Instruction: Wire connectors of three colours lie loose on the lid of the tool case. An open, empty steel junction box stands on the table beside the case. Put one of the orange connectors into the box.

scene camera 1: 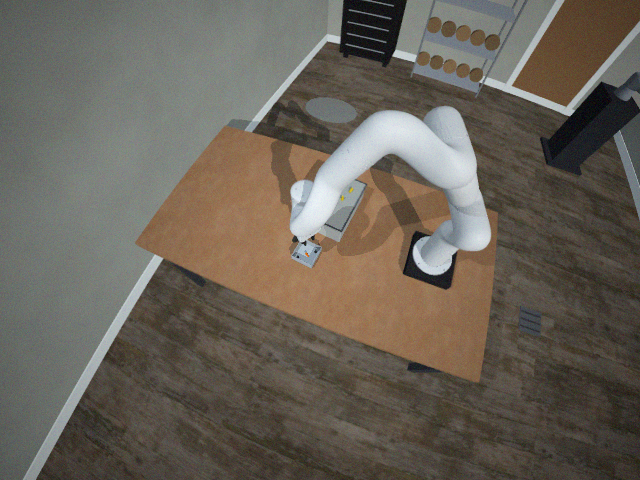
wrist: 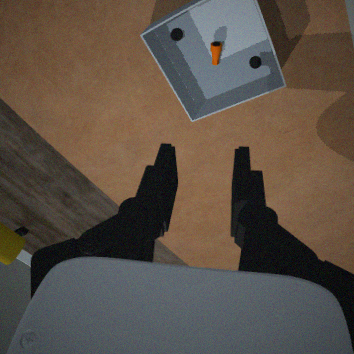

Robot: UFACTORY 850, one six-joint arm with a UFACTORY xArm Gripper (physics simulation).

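An orange connector (scene camera 1: 307, 254) (wrist: 216, 54) lies on the floor of the open steel junction box (scene camera 1: 311, 264) (wrist: 200, 107), between the two dark round holes. My gripper (scene camera 1: 303, 240) (wrist: 204, 164) is open, its black fingers apart with bare table showing between them in the wrist view. It is above the table, off the near corner of the box in that view. In the scene view it is at the box's edge beside the tool case. The tool case (scene camera 1: 331, 233) stands next to the box, with yellow connectors (scene camera 1: 351, 190) on its lid. The arm hides part of the lid.
The wooden table (scene camera 1: 248, 248) carries the case, the box and the arm's black base plate (scene camera 1: 443, 282). A yellow object (wrist: 9, 244) shows at the left edge of the wrist view. A black drawer cabinet (scene camera 1: 370, 31) stands beyond the table.
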